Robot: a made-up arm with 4 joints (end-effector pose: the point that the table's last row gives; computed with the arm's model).
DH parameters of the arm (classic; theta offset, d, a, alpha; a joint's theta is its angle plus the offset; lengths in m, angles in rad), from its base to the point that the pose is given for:
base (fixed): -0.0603 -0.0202 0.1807 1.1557
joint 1: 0 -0.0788 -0.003 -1.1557
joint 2: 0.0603 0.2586 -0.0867 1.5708
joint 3: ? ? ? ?
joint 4: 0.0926 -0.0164 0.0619 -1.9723
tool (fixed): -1.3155 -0.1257 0 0
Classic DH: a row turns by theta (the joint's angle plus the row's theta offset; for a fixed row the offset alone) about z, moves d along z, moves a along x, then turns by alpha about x.
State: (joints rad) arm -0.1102 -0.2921 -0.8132 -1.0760
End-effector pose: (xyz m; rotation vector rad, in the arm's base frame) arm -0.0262 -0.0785 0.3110 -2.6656 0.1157 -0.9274
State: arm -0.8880 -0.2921 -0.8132 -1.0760
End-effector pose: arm 0.2231 -0.0677 0.3695 -2.8496 0.7126 -0.0016
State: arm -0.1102 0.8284 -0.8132 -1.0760
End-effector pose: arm 0.2332 -0.2201 0.2836 -2.0697 -1.1417 -0.4992
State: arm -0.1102 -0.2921 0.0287 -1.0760
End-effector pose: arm -0.0634 -0.0681 0.2139 -2.2923 -0.2368 -2.0226
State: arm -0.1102 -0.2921 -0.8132 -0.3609
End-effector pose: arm 0.0470 -0.1180 0.2719 -2.1673 -0.5154 -0.6639
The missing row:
joint 3: 0.4512 0.0972 -0.0586 -1.657
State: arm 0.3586 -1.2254 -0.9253 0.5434
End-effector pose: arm -0.0362 0.0032 0.1521 -1.5907 -0.7322 -1.1568
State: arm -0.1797 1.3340 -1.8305 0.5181
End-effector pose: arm 0.3483 -0.0251 0.1309 -0.4815 -0.9806 1.5303
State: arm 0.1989 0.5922 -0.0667 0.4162
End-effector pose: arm 0.1851 -0.1000 0.2679 -0.5137 -2.3454 -0.4474
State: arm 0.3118 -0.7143 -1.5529 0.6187
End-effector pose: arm 0.0251 -0.0431 0.1286 -1.1321 -0.6639 -0.4041
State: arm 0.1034 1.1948 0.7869 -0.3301
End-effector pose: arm 0.3215 -0.1391 0.2114 0.1151 -1.7808 -1.4198
